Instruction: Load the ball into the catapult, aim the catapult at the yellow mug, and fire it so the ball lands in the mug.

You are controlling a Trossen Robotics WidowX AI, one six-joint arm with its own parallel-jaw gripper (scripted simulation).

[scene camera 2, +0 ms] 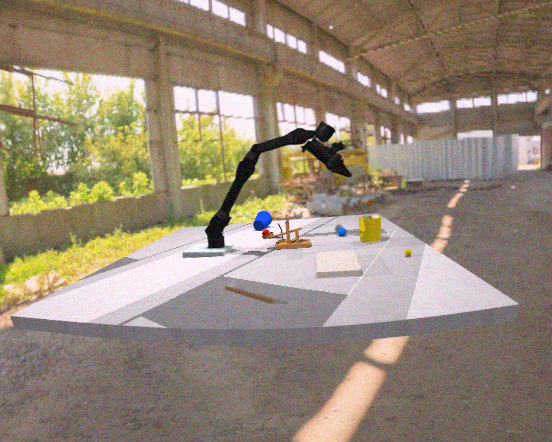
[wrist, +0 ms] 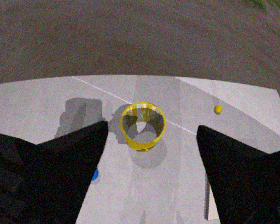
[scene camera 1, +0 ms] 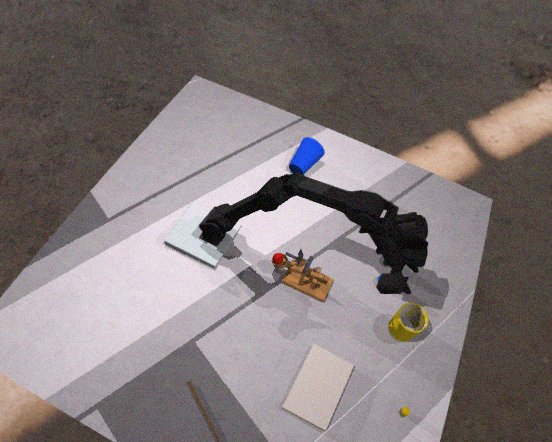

My gripper (scene camera 1: 412,282) is open, with nothing in its grasp. Also in view: a wooden catapult (scene camera 1: 302,278), a yellow mug (scene camera 1: 411,319), a blue cup (scene camera 1: 309,151) and a pale flat slab (scene camera 1: 315,394).
My gripper also shows in the wrist view (wrist: 153,129). The wrist view does not show the wooden catapult: it is out of frame. The wrist view does not show the blue cup: it is out of frame.
